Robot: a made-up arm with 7 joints. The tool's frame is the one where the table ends. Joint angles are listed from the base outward.
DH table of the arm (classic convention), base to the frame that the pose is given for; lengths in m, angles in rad. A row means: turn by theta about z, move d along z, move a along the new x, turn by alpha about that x. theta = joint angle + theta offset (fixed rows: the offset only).
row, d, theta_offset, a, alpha
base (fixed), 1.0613, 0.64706, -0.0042, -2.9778
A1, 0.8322, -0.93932, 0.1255, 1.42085
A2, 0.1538, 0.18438, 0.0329, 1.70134
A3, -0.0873, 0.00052, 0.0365, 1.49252
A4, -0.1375, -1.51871, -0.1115, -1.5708
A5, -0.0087, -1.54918, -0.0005, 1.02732
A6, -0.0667, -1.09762, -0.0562, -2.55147
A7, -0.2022, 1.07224, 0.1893, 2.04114
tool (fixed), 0.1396, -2.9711, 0, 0
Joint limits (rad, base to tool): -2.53..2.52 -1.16..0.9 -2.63..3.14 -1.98..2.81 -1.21..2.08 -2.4..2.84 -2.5..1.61
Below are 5 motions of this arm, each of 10 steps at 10 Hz.
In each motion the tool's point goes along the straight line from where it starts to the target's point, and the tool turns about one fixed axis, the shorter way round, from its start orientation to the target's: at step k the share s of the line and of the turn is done. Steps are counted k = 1, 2, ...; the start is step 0. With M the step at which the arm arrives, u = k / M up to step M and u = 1 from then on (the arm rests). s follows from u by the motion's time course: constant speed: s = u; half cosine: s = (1 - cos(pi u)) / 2; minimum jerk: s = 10 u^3 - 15 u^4 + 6 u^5.
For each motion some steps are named. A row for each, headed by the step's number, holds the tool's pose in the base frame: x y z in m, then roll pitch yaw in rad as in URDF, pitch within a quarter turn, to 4 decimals.
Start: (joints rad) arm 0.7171 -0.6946 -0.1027 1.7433 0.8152 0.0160 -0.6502
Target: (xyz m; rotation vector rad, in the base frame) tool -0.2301 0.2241 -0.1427 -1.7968 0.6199 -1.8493
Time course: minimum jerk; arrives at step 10
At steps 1, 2, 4, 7, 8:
1: -0.1645 0.2703 -0.0686 -1.4937 -0.7418 -2.6876
2: -0.1678 0.2680 -0.0723 -1.4894 -0.7492 -2.6374
4: -0.1850 0.2559 -0.0917 -1.4750 -0.7897 -2.3679
7: -0.2193 0.2317 -0.1305 -1.4962 -0.8715 -1.7926
8: -0.2263 0.2268 -0.1384 -1.5095 -0.8862 -1.6691

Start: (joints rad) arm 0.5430 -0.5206 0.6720 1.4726 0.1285 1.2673 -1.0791
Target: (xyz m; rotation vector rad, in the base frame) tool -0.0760 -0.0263 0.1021 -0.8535 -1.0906 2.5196
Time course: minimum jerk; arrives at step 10
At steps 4, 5, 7, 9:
4: -0.0753 0.0510 0.1589 -0.8283 0.5352 -3.0244
5: -0.0755 0.0303 0.1437 -0.8640 0.5115 3.0837
7: -0.0758 -0.0078 0.1157 -0.9146 0.4553 2.7701
9: -0.0760 -0.0253 0.1028 -0.9303 0.4255 2.6304

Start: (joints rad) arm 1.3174 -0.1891 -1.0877 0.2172 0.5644 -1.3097 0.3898
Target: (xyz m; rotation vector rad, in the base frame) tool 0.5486 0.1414 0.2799 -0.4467 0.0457 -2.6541
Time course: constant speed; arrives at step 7
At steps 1, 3, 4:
1: 0.4309 0.4130 0.3495 0.2557 -0.3609 -2.4621
3: 0.4701 0.3225 0.3263 0.1346 -0.3355 -2.5290
4: 0.4897 0.2772 0.3147 0.0738 -0.3258 -2.5633

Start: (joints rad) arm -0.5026 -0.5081 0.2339 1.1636 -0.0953 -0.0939 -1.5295
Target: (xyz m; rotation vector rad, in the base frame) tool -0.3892 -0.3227 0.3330 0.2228 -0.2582 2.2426
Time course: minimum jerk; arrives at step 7
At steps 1, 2, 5, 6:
1: -0.1927 -0.1429 0.2156 -0.4721 -0.3536 -2.9324
2: -0.2172 -0.1653 0.2302 -0.4236 -0.3618 -3.0686
5: -0.3601 -0.2961 0.3156 -0.1549 -0.2870 2.4269
6: -0.3845 -0.3184 0.3302 -0.1195 -0.2558 2.2982

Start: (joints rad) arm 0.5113 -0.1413 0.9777 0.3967 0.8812 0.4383 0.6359
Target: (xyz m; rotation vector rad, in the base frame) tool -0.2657 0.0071 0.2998 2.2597 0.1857 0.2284
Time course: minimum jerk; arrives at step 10
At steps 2, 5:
2: -0.1002 -0.0234 0.3350 1.8428 -0.2894 1.3812
5: -0.1779 -0.0091 0.3185 2.0696 -0.2631 0.8164

